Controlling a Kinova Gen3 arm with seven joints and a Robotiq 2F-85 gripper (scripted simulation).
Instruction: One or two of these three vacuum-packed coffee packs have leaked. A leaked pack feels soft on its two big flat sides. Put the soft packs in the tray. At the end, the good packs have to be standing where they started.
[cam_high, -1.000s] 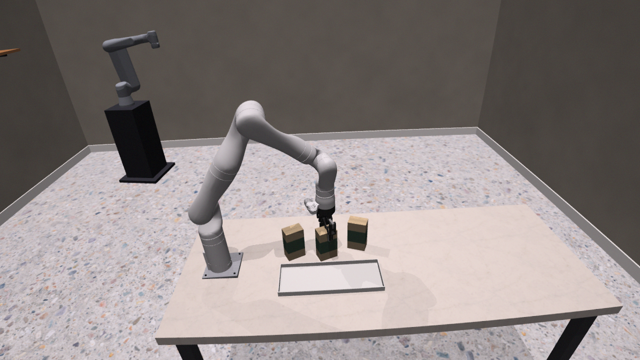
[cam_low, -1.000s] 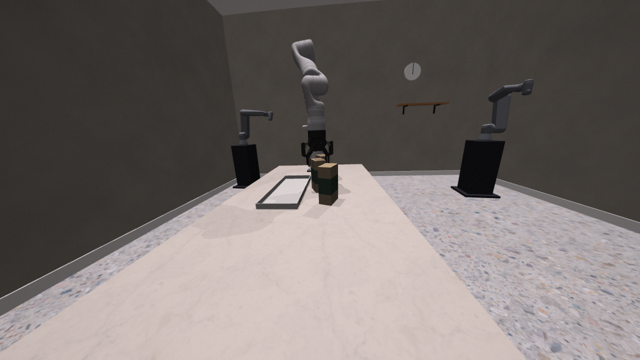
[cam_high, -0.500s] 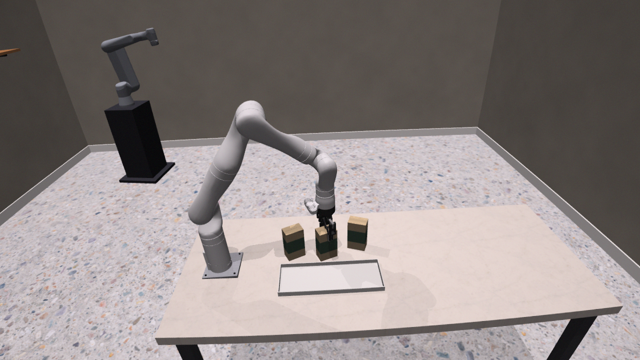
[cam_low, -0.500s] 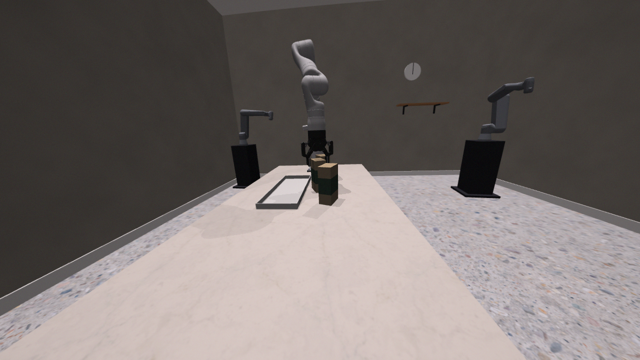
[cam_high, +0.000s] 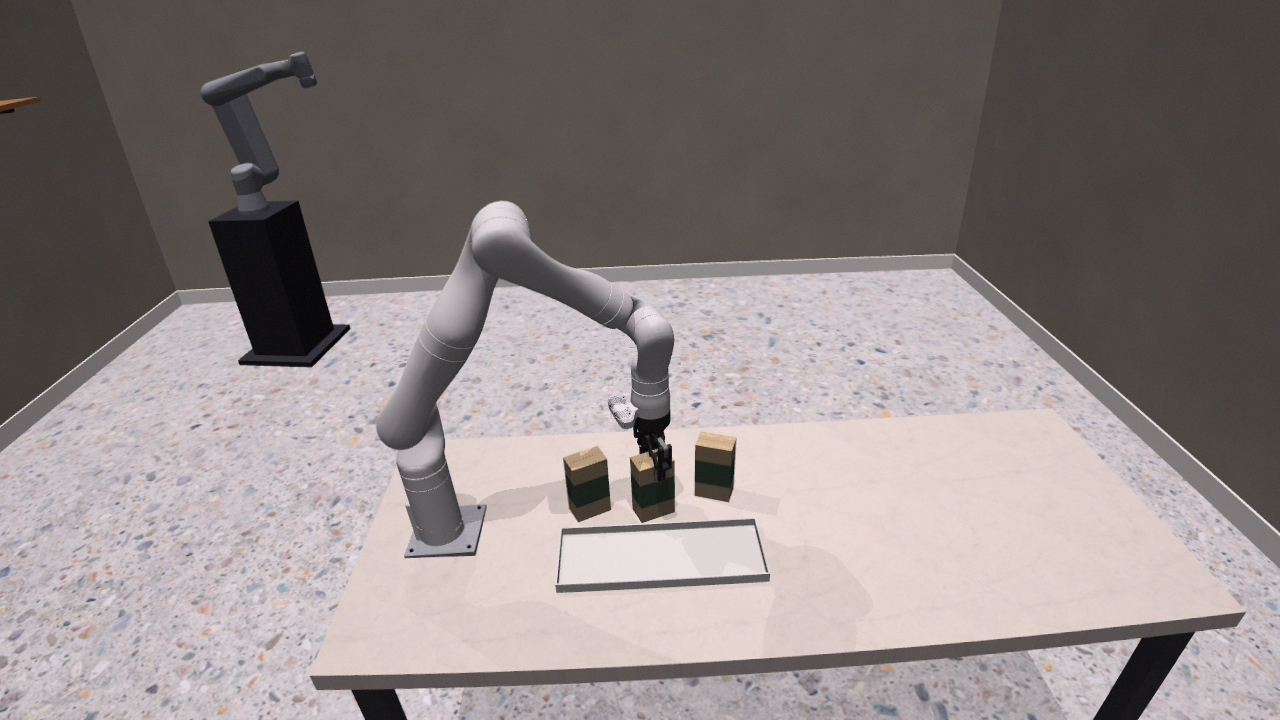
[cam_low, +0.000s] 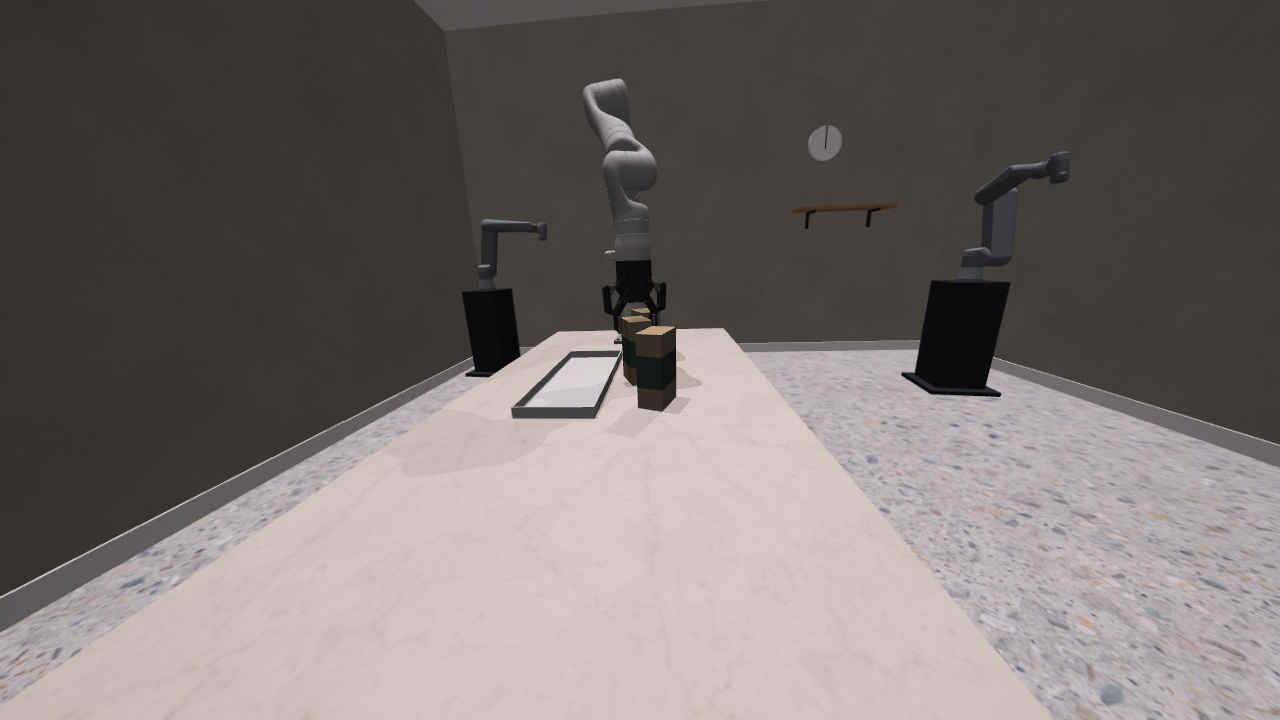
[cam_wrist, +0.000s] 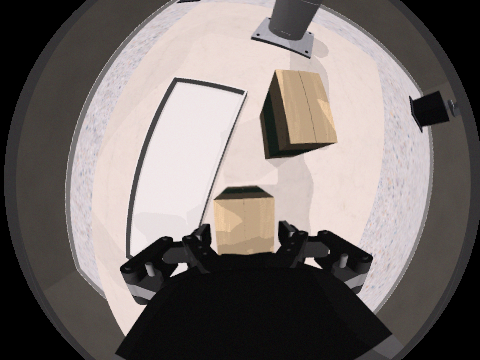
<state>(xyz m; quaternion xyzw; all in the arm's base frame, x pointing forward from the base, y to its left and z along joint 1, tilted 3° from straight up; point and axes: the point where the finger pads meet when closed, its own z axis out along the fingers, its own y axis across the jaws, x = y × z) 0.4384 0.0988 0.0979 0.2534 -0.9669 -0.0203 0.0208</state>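
The grey-rimmed white tray lies 130 mm to the right of my hand, 120 mm below it and 30 mm ahead of it.
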